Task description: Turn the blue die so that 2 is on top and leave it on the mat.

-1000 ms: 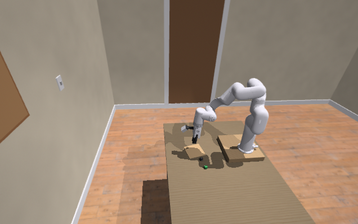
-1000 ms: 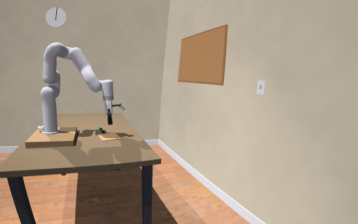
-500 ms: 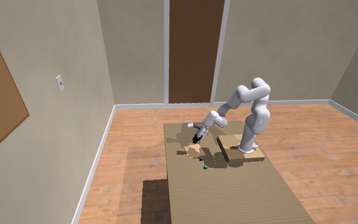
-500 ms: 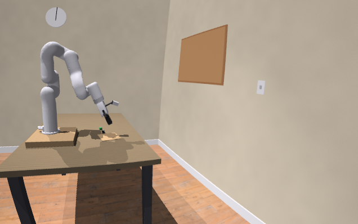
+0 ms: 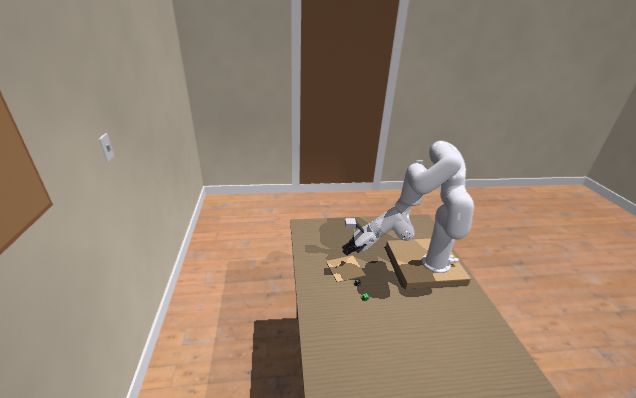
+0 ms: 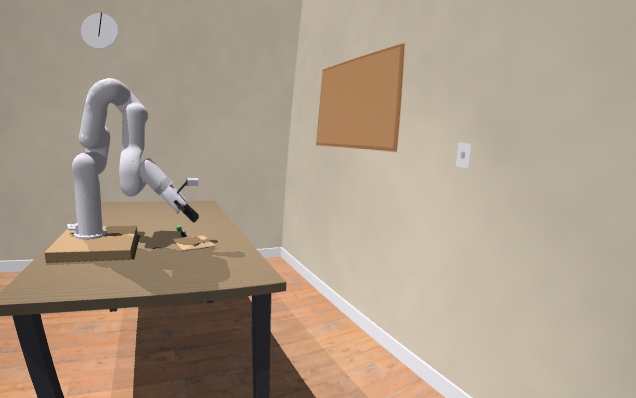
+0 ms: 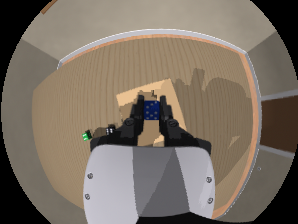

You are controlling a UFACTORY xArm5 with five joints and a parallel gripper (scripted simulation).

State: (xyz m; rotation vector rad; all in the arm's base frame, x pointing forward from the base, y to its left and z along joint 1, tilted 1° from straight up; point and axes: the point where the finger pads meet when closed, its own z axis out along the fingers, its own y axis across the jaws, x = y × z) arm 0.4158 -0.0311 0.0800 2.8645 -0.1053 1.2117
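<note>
Right now my hand is 1 cm short of the blue die and 1 cm above it. The rest, counted from my hand: green die (5 cm behind, 19 cm to the left, 11 cm below); then black die (4 cm behind, 10 cm to the left, 11 cm below); then tan mat (11 cm below).
</note>
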